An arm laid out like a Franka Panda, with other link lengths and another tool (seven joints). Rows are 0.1 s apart.
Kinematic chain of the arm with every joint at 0, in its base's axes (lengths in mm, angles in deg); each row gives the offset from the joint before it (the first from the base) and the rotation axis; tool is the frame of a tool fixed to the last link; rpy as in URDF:
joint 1: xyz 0 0 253.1 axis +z
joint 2: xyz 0 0 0 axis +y
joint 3: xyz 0 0 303.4 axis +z
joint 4: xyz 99 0 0 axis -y
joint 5: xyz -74.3 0 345.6 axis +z
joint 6: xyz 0 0 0 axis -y
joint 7: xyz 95.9 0 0 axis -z
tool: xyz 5 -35 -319.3 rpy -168.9 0 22.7
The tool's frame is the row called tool.
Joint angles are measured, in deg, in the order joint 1, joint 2, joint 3, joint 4, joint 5, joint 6, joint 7. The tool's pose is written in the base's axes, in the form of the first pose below.
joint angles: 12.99 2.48 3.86 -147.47 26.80 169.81 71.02
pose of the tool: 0.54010, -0.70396, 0.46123, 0.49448; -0.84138, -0.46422, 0.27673, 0.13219; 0.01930, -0.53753, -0.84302, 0.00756; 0, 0, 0, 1
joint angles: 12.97 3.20 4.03 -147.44 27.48 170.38 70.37
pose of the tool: 0.54063, -0.70468, 0.45950, 0.49410; -0.84103, -0.46554, 0.27558, 0.13176; 0.01972, -0.53544, -0.84434, 0.00271; 0, 0, 0, 1
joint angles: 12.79 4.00 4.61 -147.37 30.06 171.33 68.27
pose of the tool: 0.53867, -0.70389, 0.46300, 0.49464; -0.84233, -0.46144, 0.27848, 0.13185; 0.01763, -0.54001, -0.84148, -0.00203; 0, 0, 0, 1
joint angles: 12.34 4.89 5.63 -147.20 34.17 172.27 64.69
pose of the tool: 0.53902, -0.70153, 0.46617, 0.49471; -0.84219, -0.45744, 0.28541, 0.13212; 0.01303, -0.54644, -0.83739, -0.00745; 0, 0, 0, 1
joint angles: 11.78 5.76 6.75 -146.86 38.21 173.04 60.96
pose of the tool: 0.54203, -0.69723, 0.46912, 0.49526; -0.84030, -0.45616, 0.29293, 0.13266; 0.00976, -0.55298, -0.83314, -0.01221; 0, 0, 0, 1
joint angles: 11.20 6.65 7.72 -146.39 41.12 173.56 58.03
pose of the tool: 0.54695, -0.69301, 0.46965, 0.49614; -0.83712, -0.45817, 0.29883, 0.13320; 0.00809, -0.55660, -0.83074, -0.01674; 0, 0, 0, 1
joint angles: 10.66 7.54 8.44 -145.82 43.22 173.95 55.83
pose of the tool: 0.54980, -0.69036, 0.47024, 0.49790; -0.83526, -0.45916, 0.30249, 0.13308; 0.00709, -0.55908, -0.82908, -0.02076; 0, 0, 0, 1
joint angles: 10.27 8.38 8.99 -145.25 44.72 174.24 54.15
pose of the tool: 0.55350, -0.68774, 0.46974, 0.49958; -0.83282, -0.46144, 0.30573, 0.13350; 0.00650, -0.56043, -0.82817, -0.02445; 0, 0, 0, 1
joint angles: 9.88 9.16 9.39 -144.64 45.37 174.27 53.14
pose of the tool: 0.55827, -0.68577, 0.46696, 0.50143; -0.82964, -0.46489, 0.30914, 0.13414; 0.00509, -0.56000, -0.82848, -0.02768; 0, 0, 0, 1
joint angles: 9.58 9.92 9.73 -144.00 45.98 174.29 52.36
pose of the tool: 0.56091, -0.68499, 0.46494, 0.50348; -0.82787, -0.46584, 0.31245, 0.13532; 0.00256, -0.56016, -0.82838, -0.03057; 0, 0, 0, 1
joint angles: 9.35 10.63 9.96 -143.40 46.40 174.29 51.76
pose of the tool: 0.56313, -0.68453, 0.46292, 0.50546; -0.82637, -0.46672, 0.31510, 0.13623; 0.00036, -0.55998, -0.82850, -0.03329; 0, 0, 0, 1
